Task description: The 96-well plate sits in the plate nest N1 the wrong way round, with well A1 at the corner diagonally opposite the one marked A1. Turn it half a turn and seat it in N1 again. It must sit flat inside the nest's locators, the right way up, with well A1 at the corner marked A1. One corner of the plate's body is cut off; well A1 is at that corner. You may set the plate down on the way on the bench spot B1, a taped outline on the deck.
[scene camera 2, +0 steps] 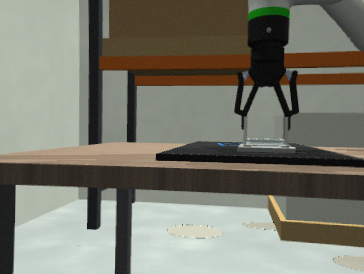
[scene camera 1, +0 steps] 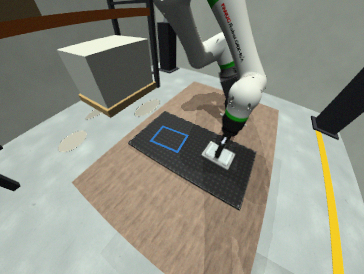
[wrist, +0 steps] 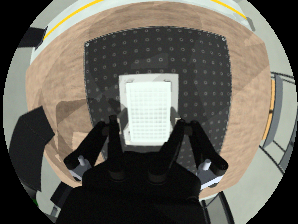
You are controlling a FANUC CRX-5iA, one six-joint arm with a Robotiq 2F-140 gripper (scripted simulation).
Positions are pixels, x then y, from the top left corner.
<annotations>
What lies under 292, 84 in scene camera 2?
My gripper.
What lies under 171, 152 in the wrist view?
My gripper.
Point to a white 96-well plate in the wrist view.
158, 114
</annotations>
